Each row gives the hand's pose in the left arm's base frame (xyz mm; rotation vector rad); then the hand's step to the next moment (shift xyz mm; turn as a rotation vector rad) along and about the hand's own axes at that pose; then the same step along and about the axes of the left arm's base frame.
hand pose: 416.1 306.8 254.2 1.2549 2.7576 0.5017
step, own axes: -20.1 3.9 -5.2 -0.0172 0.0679 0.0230
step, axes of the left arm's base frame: 15.1 -13.9 4.8 0.0649 0.0349 -0.0011
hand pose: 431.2 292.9 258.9 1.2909 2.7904 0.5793
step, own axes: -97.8 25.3 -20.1 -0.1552 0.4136 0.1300
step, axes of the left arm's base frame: 79.7 -63.8 13.4 0.4271 0.1721 -0.0042
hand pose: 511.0 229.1 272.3 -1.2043 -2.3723 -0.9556
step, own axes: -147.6 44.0 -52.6 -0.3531 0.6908 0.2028
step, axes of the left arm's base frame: 122.3 -104.9 -23.0 0.7691 0.2219 -0.0473
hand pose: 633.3 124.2 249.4 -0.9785 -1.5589 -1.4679
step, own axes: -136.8 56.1 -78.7 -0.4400 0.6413 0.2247
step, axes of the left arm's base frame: 109.5 -80.0 -98.3 0.7591 0.2393 -0.1477
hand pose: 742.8 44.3 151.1 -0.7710 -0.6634 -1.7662
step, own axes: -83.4 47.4 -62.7 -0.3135 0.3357 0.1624
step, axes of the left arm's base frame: 53.8 -11.3 -100.6 0.4259 0.2082 -0.1125
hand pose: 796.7 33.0 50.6 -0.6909 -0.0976 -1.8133
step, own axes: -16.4 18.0 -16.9 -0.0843 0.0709 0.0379
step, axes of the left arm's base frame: 12.4 0.7 -26.9 0.0949 0.0607 -0.0298
